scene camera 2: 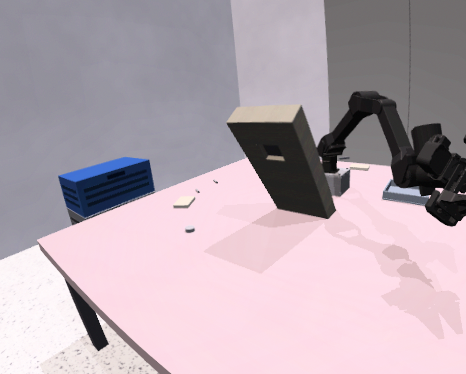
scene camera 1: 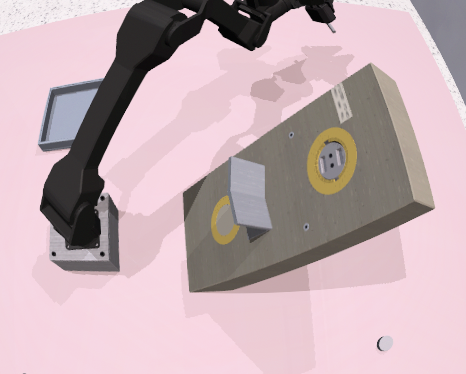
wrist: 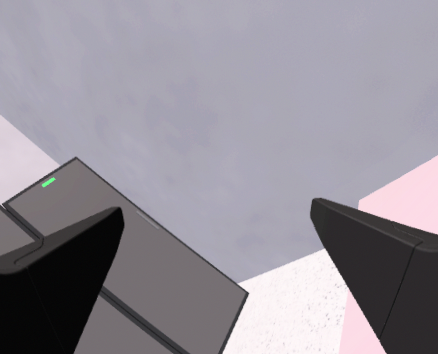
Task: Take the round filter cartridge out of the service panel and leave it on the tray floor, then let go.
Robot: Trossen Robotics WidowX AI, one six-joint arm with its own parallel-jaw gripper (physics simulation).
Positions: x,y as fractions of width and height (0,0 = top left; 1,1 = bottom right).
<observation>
A round grey filter cartridge shows in scene camera 1 (0.71,0.43); in the wrist view it is out of frame.
</observation>
